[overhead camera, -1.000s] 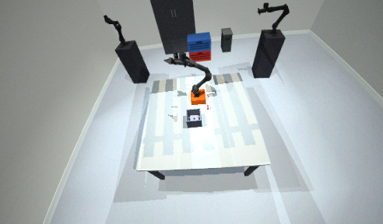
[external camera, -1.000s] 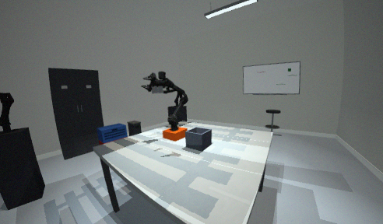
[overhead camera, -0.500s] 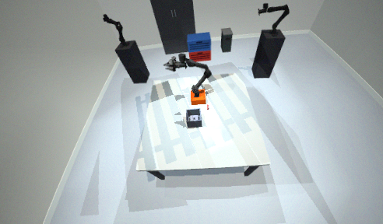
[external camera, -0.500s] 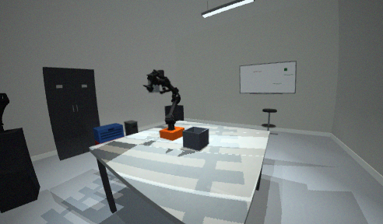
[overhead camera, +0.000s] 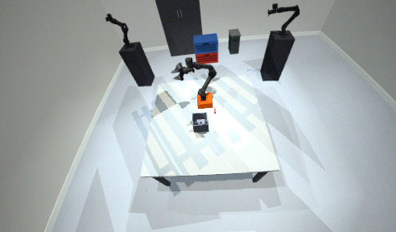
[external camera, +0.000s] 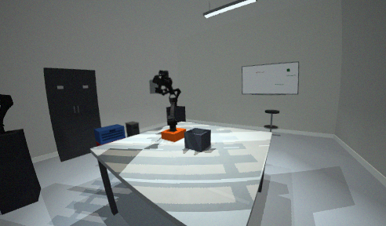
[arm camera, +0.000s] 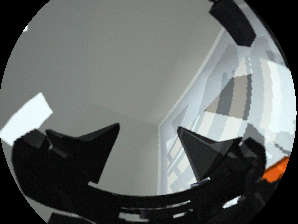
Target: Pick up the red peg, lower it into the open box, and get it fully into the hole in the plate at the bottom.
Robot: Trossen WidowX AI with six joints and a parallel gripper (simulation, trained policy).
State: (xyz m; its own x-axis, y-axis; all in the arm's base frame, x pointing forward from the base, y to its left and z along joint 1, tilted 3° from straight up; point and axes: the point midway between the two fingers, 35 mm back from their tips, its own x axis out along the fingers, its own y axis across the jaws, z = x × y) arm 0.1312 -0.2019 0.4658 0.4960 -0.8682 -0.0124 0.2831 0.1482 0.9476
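Right now the red peg is 50 cm below my gripper tip, 38 cm to the left of it and 2 cm ahead of it. Also, from my gripper tip: grey plate: 50 cm below, 23 cm to the left, 19 cm ahead.
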